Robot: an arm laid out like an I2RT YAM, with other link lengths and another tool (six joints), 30 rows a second.
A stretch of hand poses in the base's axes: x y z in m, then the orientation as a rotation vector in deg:
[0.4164, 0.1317, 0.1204, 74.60, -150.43, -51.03]
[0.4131, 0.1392, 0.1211, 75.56, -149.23, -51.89]
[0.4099, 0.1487, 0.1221, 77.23, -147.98, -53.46]
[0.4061, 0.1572, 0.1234, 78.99, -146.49, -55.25]
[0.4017, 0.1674, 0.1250, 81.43, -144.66, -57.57]
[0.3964, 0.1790, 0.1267, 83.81, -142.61, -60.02]
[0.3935, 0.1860, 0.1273, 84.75, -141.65, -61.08]
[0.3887, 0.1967, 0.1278, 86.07, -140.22, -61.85]
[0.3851, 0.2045, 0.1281, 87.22, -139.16, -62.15]
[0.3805, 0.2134, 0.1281, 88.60, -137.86, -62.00]
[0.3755, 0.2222, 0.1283, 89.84, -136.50, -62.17]
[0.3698, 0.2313, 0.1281, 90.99, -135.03, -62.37]
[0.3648, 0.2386, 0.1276, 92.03, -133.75, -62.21]
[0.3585, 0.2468, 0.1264, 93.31, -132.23, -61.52]
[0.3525, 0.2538, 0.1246, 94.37, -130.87, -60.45]
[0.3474, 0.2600, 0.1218, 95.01, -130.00, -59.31]
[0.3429, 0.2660, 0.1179, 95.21, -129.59, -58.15]
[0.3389, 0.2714, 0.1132, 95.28, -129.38, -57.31]
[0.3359, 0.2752, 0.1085, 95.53, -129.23, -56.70]
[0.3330, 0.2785, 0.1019, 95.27, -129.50, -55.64]
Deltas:
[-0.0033, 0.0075, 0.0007, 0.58, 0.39, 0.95]
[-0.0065, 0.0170, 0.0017, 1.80, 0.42, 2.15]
[-0.0103, 0.0255, 0.0030, 3.17, 0.55, 3.48]
[-0.0147, 0.0357, 0.0046, 5.01, 0.49, 5.19]
[-0.0200, 0.0473, 0.0063, 6.93, 0.55, 6.94]
[-0.0229, 0.0543, 0.0069, 7.74, 0.66, 7.69]
[-0.0277, 0.0650, 0.0074, 8.39, 0.86, 8.89]
[-0.0313, 0.0728, 0.0077, 8.73, 0.89, 9.88]
[-0.0359, 0.0817, 0.0077, 8.79, 0.95, 11.15]
[-0.0409, 0.0905, 0.0079, 9.04, 1.11, 12.36]
[-0.0466, 0.0996, 0.0077, 9.30, 1.38, 13.58]
[-0.0516, 0.1069, 0.0072, 9.30, 1.59, 14.72]
[-0.0579, 0.1151, 0.0060, 8.98, 1.80, 16.16]
[-0.0639, 0.1221, 0.0042, 8.36, 2.03, 17.49]
[-0.0690, 0.1283, 0.0014, 7.64, 2.19, 18.40]
[-0.0735, 0.1343, -0.0025, 6.83, 2.33, 18.89]
[-0.0775, 0.1397, -0.0072, 6.24, 2.42, 19.17]
[-0.0805, 0.1435, -0.0119, 5.86, 2.35, 19.44]
[-0.0834, 0.1468, -0.0185, 5.08, 2.33, 19.34]

